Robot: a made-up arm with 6 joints.
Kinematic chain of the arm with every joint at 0, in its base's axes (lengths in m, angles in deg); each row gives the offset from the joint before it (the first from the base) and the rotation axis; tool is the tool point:
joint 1: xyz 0 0 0.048 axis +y
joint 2: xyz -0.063 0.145 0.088 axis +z
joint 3: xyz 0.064 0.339 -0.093 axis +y
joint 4: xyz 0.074 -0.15 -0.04 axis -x
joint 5: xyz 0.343 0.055 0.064 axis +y
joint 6: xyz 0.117 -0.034 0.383 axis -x
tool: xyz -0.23 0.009 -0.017
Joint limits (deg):
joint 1: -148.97..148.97
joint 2: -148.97..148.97
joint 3: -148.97..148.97
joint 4: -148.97..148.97
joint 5: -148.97..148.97
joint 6: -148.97..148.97
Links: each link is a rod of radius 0.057 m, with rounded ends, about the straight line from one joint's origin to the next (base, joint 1, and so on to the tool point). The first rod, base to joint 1, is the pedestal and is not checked.
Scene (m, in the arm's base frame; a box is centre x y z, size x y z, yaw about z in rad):
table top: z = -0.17
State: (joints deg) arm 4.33 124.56 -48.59 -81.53 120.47 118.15
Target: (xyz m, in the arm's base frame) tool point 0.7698 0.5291 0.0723
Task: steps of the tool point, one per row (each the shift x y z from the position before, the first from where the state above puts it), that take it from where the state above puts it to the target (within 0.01 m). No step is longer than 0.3 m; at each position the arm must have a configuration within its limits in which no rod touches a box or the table.
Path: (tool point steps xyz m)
1: 0.2332 0.0255 0.1275
2: 0.2578 0.0163 0.0480
3: 0.2564 0.0071 -0.0336
4: 0.2298 -0.0018 -0.1092
5: 0.1823 -0.0104 -0.1715
6: 0.1193 -0.0185 -0.2148
7: 0.0484 -0.0259 -0.2357

